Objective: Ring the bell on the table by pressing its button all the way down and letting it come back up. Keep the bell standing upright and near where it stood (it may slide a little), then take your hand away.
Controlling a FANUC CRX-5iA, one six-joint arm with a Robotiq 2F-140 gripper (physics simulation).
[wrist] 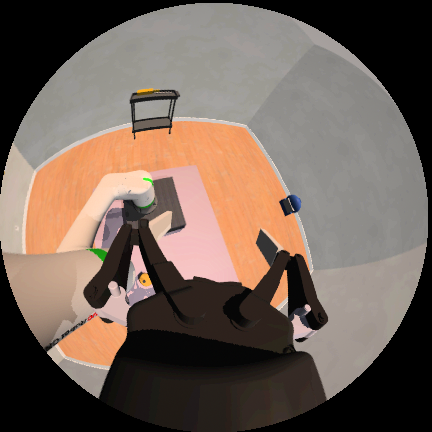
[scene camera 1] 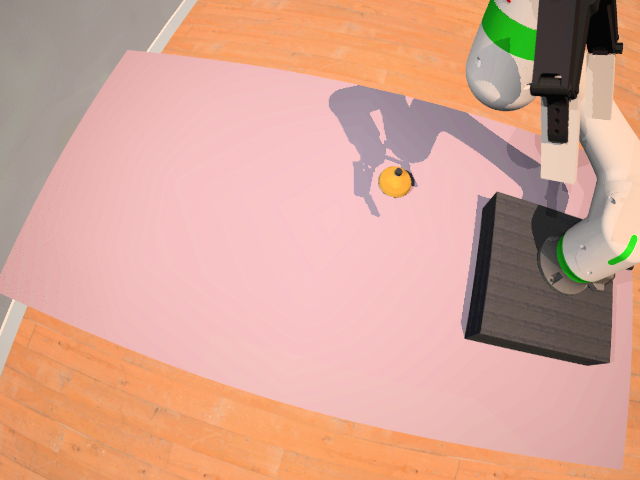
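Where they show: gripper, fingertip midpoint: [wrist: 215, 228] [scene camera 1: 581, 143]; arm's base at its link origin: [wrist: 145, 202] [scene camera 1: 563, 264].
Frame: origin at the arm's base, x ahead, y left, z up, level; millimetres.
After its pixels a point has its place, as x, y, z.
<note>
The bell [scene camera 1: 395, 184] @(419, -168, -52) [wrist: 145, 280] @(420, -185, -45) is a small orange-yellow dome with a dark button [scene camera 1: 398, 171] @(418, -190, -25) on top. It stands upright on the pink table [scene camera 1: 248, 248] @(748, 34, -91) [wrist: 215, 250] @(448, 307, -91), right of the middle and toward the far edge in the scene view. My gripper [scene camera 1: 579, 145] @(330, 98, 537) [wrist: 215, 228] @(330, 98, 537) is open and empty, with its pale fingertips wide apart. It is raised high above the table at the upper right of the scene view, well away from the bell and not touching it. In the wrist view the bell is partly hidden behind the gripper's linkage.
My arm's base stands on a dark block [scene camera 1: 537, 325] @(78, 151, 1) [wrist: 172, 197] @(32, 170, 0) to the right of the bell in the scene view. The arm's white links are at the upper right, and its shadow falls around the bell. A cart [wrist: 160, 96] and a blue object [wrist: 294, 204] stand farther off.
</note>
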